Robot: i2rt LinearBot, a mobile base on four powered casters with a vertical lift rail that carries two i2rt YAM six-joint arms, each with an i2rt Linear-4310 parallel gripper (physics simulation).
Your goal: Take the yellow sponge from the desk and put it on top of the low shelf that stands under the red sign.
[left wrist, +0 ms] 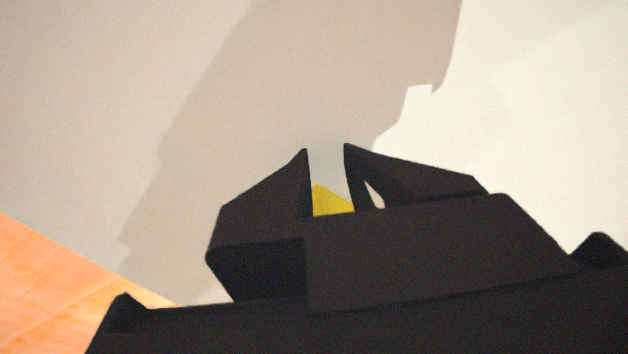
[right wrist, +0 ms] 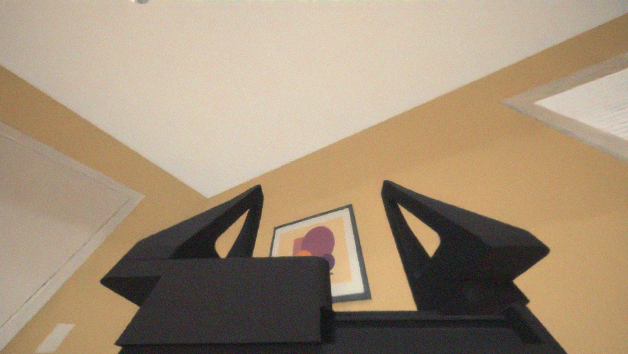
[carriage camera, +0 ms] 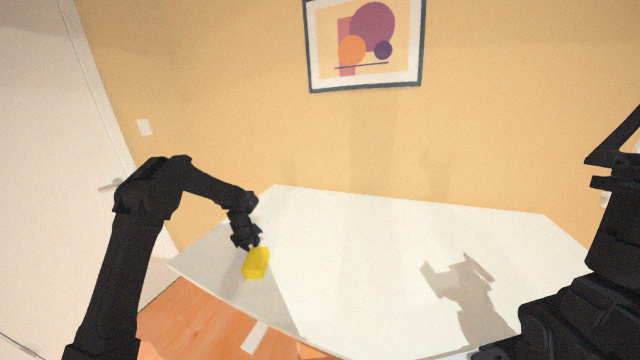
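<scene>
The yellow sponge lies on the white desk, toward its left part in the carriage view. In the left wrist view a corner of it shows low in the narrow gap between the fingers; my gripper hides the rest. My left gripper is shut, with nothing held, at the sponge's far end in the carriage view. Whether it touches the sponge cannot be told. My right gripper is open and empty, raised at the right side of the carriage view. The low shelf and the red sign do not show.
A framed picture hangs on the orange-yellow wall behind the desk. A white door stands at the left. Orange wooden floor shows below the desk's front left edge. My right arm's shadow falls on the desk.
</scene>
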